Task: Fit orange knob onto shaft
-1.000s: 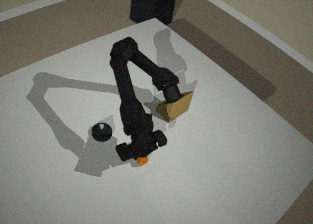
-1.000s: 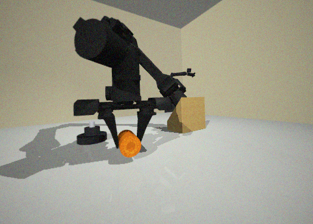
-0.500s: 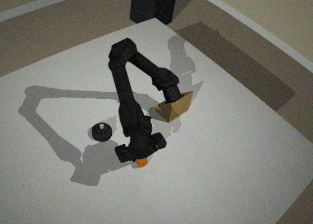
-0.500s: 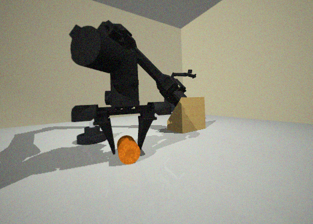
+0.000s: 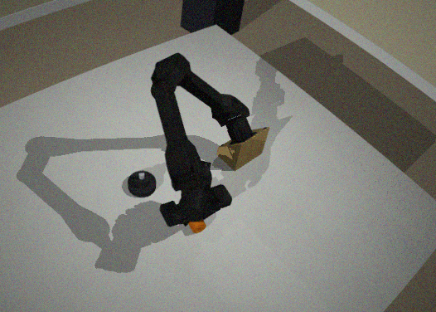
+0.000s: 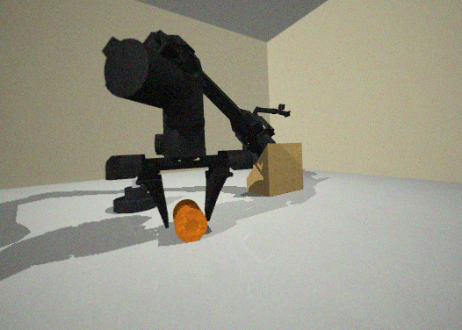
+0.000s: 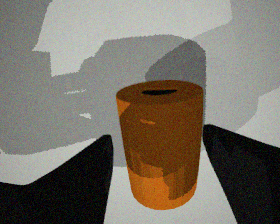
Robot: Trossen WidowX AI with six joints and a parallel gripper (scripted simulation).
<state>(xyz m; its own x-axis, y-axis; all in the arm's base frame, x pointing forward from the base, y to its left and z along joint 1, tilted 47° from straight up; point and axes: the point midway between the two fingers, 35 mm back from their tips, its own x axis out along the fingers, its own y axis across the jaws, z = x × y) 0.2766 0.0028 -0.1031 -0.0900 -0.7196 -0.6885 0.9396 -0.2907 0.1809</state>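
The orange knob is 10 mm to the left of my gripper tip and 10 mm above it. Round my gripper tip: round black pedestal: 20 mm ahead, 190 mm to the right, 20 mm above.
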